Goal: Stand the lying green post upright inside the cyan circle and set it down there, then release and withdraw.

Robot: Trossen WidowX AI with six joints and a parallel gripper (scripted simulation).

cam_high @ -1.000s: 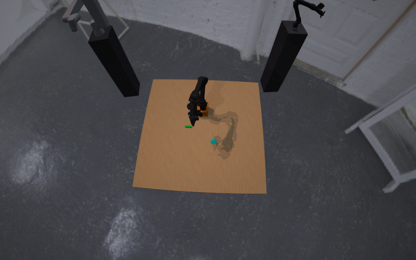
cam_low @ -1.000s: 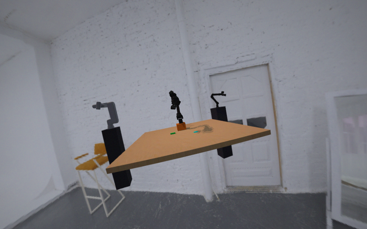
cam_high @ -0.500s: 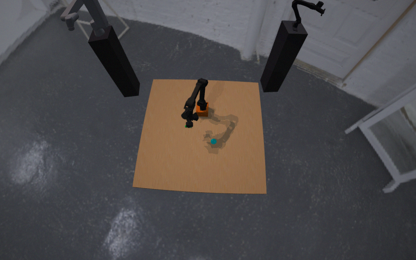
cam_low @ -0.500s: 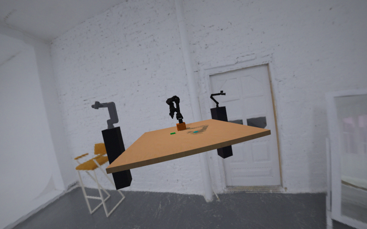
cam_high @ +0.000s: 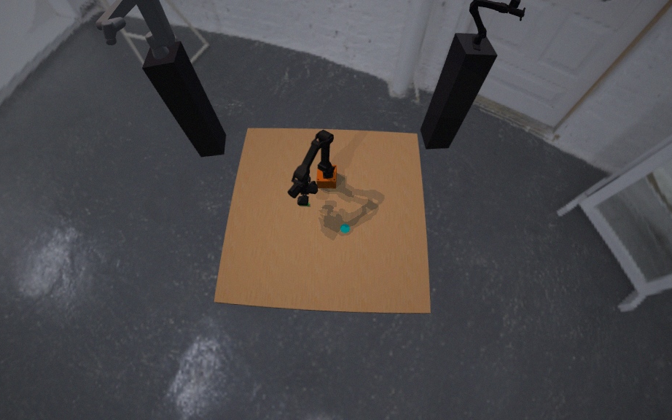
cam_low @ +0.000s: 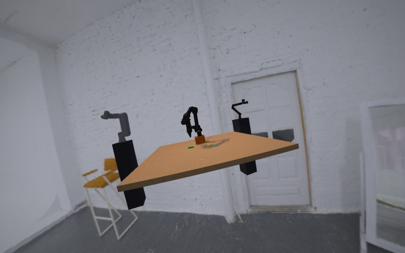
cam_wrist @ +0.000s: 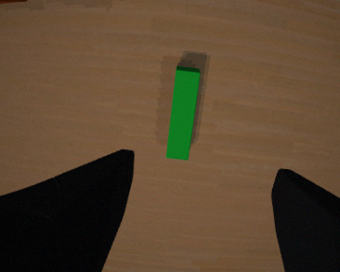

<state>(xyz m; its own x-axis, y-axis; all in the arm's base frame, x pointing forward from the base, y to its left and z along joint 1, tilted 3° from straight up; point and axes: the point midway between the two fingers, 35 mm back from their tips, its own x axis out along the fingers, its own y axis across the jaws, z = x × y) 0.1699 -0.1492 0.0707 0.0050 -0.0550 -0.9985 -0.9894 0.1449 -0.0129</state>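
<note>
Now: the green post 1 cm behind my gripper tip, 2 cm to the right of it and 12 cm below it. The rest, counted from my gripper tip: cyan circle 18 cm ahead, 23 cm to the left, 13 cm below.
</note>
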